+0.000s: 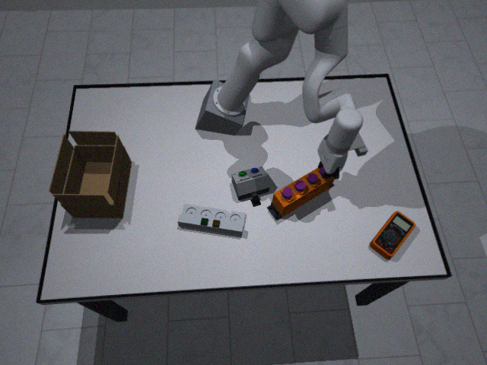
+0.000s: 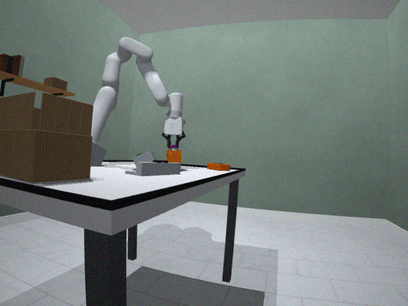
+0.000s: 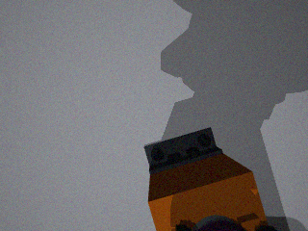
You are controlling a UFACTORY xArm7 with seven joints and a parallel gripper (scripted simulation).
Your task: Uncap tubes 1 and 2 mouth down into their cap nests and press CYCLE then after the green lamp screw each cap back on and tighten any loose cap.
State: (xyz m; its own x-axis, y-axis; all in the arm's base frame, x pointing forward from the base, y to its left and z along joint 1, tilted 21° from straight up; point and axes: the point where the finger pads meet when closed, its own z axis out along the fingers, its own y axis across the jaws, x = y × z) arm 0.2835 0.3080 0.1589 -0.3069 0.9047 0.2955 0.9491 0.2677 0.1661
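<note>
Now: the tube 1 1 cm below my hand. Also, from my hand: blue key: 24 cm to the right, 6 cm below, 2 cm behind; purple cap: 4 cm to the right, 3 cm ahead, 2 cm below; grey key housing: 26 cm to the right, 8 cm below, 1 cm ahead.
</note>
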